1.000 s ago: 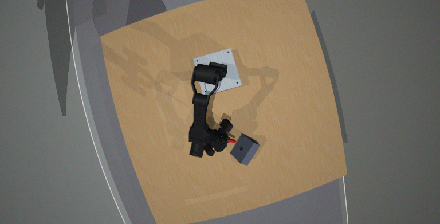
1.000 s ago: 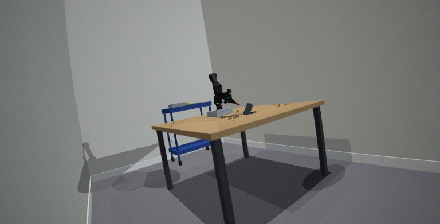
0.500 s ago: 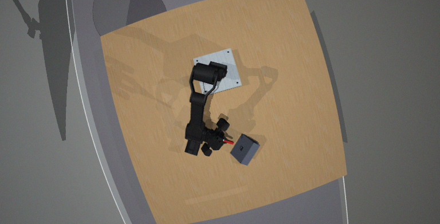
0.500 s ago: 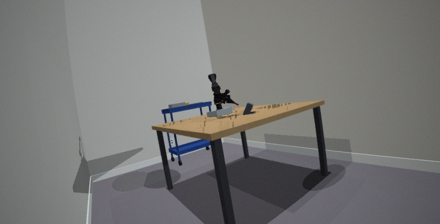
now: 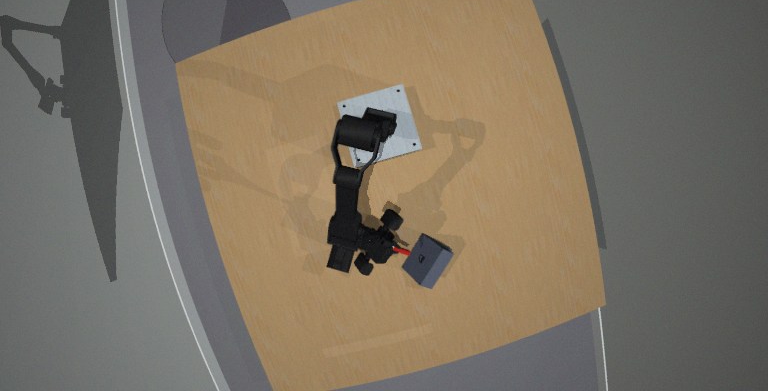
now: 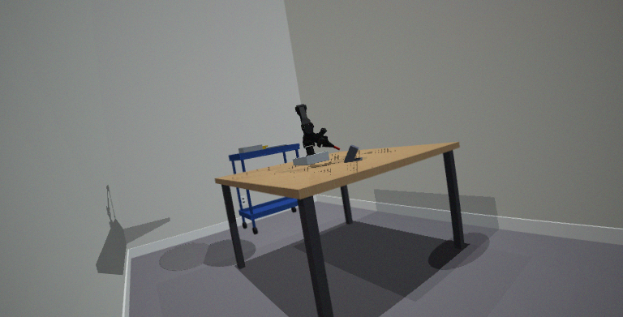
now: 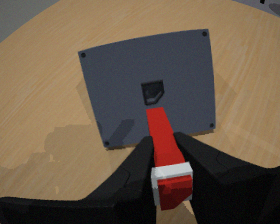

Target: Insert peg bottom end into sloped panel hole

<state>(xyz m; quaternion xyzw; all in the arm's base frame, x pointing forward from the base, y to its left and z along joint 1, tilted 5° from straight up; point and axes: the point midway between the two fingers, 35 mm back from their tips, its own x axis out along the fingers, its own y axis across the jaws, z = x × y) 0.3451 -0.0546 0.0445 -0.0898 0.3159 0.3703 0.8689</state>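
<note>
The sloped panel is 70 mm ahead of my gripper tip, 70 mm to the left of it and 70 mm below it. From my gripper tip the other things lie so: red peg 10 mm behind, 10 mm to the right, 10 mm above.
</note>
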